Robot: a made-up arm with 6 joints. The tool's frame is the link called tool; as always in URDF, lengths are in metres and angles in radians. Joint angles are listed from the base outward.
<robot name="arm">
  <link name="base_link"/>
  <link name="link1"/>
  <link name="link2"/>
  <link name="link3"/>
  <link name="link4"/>
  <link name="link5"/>
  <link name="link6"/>
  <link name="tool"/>
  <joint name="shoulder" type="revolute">
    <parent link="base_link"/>
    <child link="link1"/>
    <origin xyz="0.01 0 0.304" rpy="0 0 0"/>
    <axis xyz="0 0 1"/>
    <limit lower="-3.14" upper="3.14"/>
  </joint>
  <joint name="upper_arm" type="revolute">
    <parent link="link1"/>
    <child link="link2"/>
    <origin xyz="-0.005 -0.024 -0.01" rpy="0 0 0"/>
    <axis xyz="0 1 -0.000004"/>
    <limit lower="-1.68" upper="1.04"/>
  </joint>
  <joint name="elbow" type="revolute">
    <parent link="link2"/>
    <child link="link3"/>
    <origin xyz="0.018 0.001 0.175" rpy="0 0 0"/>
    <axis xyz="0 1 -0.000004"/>
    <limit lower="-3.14" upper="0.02"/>
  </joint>
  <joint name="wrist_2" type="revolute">
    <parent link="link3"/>
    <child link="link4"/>
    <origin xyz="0.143 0.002 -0.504" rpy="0 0 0"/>
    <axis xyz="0 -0.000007 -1"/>
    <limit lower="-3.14" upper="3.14"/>
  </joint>
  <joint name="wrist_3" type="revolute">
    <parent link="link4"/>
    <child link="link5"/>
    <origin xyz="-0.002 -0.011 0.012" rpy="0 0 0"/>
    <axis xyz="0 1 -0.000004"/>
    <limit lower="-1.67" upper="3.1"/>
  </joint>
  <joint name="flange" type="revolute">
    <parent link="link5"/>
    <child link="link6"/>
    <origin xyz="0.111 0.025 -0.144" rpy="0 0 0"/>
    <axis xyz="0 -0.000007 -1"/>
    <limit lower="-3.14" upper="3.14"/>
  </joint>
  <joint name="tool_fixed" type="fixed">
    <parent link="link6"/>
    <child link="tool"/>
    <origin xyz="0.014 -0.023 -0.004" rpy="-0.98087 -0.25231 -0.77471"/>
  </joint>
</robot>
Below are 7 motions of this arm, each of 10 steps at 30 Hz.
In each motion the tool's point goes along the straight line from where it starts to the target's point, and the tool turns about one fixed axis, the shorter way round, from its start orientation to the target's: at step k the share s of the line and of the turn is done. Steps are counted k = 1, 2, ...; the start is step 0. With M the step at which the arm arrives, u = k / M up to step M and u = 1 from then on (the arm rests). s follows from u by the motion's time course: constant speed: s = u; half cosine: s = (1 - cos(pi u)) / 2; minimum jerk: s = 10 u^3 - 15 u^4 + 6 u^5.
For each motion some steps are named. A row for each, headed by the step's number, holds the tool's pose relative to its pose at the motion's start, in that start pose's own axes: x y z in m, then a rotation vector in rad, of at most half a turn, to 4 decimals.
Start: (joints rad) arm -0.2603 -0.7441 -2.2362 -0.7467 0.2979 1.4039
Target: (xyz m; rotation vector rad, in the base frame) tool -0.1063 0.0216 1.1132 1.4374 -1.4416 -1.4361
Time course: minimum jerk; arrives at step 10
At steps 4, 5, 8, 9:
4: -0.0011 -0.0039 -0.0190 -0.0172 0.1096 0.0188
5: -0.0017 -0.0062 -0.0300 -0.0271 0.1727 0.0296
8: -0.0033 -0.0116 -0.0564 -0.0510 0.3254 0.0557
9: -0.0035 -0.0122 -0.0594 -0.0537 0.3424 0.0586

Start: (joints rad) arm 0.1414 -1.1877 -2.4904 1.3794 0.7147 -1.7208
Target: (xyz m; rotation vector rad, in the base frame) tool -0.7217 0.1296 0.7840 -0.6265 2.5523 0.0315
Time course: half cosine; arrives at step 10
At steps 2, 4, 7, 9, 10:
2: -0.0039 0.0207 0.0146 0.0305 -0.0198 0.0082
4: -0.0142 0.0749 0.0529 0.1105 -0.0717 0.0297
7: -0.0325 0.1722 0.1215 0.2539 -0.1648 0.0683
9: -0.0400 0.2115 0.1493 0.3119 -0.2026 0.0840
10: -0.0410 0.2169 0.1531 0.3198 -0.2076 0.0861

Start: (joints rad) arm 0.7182 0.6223 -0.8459 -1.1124 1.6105 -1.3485
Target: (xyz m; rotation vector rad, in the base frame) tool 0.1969 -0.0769 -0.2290 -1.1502 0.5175 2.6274
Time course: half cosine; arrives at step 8
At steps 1, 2, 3, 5, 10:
1: 0.0030 0.0078 0.0015 0.0052 -0.0083 0.0088
2: 0.0115 0.0300 0.0056 0.0200 -0.0320 0.0338
3: 0.0243 0.0632 0.0118 0.0421 -0.0675 0.0713
5: 0.0544 0.1415 0.0265 0.0942 -0.1512 0.1598
10: 0.0787 0.2046 0.0384 0.1362 -0.2186 0.2311

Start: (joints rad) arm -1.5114 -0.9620 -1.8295 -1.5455 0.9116 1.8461
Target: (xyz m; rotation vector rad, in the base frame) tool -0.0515 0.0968 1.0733 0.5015 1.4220 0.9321
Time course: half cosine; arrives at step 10
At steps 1, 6, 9, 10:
1: 0.0007 0.0002 0.0015 0.0111 -0.0066 -0.0020
6: 0.0178 0.0044 0.0400 0.2981 -0.1773 -0.0545
9: 0.0265 0.0066 0.0596 0.4443 -0.2642 -0.0812
10: 0.0272 0.0067 0.0611 0.4554 -0.2708 -0.0832

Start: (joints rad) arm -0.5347 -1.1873 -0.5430 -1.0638 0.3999 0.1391
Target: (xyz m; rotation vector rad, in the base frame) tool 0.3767 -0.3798 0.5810 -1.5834 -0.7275 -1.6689
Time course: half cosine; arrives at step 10
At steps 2, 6, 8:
2: -0.0106 -0.0020 -0.0134 -0.0341 0.0292 0.0189
6: -0.0724 -0.0139 -0.0921 -0.2336 0.2001 0.1297
8: -0.1001 -0.0192 -0.1273 -0.3229 0.2766 0.1792

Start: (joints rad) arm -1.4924 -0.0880 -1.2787 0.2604 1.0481 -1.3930
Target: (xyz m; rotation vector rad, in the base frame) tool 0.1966 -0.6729 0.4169 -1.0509 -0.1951 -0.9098
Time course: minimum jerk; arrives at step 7
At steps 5, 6, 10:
5: 0.0374 0.0752 0.0518 0.1580 -0.1109 0.1671
6: 0.0427 0.0859 0.0592 0.1805 -0.1267 0.1909
10: 0.0437 0.0879 0.0606 0.1848 -0.1297 0.1954

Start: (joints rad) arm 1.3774 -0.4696 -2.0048 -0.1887 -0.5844 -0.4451
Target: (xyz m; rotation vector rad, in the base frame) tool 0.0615 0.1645 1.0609 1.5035 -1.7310 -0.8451
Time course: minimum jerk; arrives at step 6
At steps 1, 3, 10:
1: -0.0053 -0.0028 -0.0007 -0.0029 0.0019 0.0085
3: -0.0746 -0.0393 -0.0094 -0.0415 0.0265 0.1191
10: -0.1491 -0.0787 -0.0189 -0.0830 0.0531 0.2383

